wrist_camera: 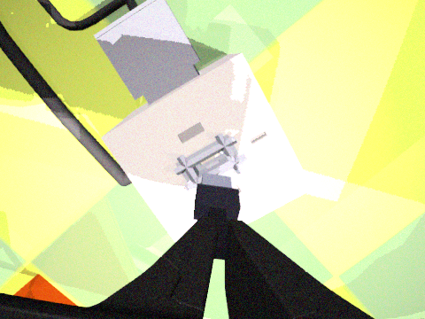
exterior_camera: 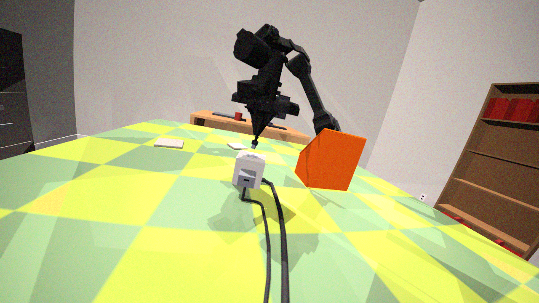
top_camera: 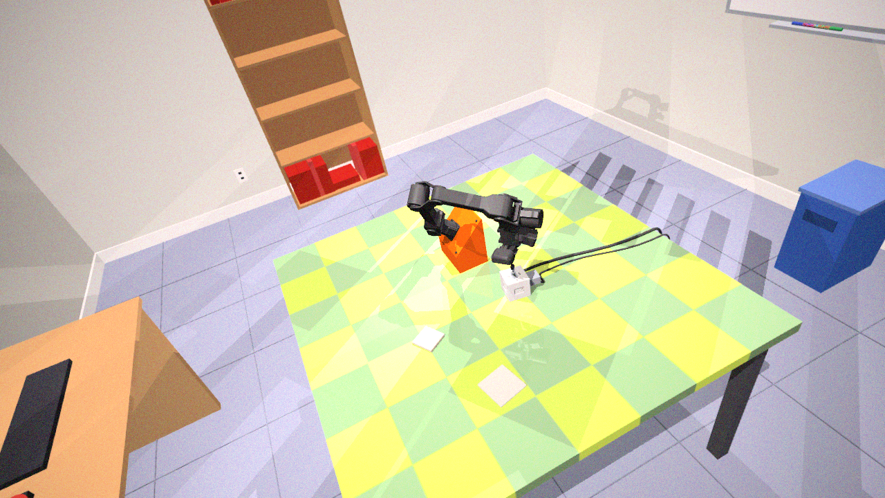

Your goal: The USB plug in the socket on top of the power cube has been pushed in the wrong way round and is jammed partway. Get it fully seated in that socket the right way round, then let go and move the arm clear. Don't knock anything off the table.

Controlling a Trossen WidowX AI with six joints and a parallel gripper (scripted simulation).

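My gripper tip is now 20 mm above the USB plug. The rest, counted from my gripper tip: USB socket: 70 mm below.
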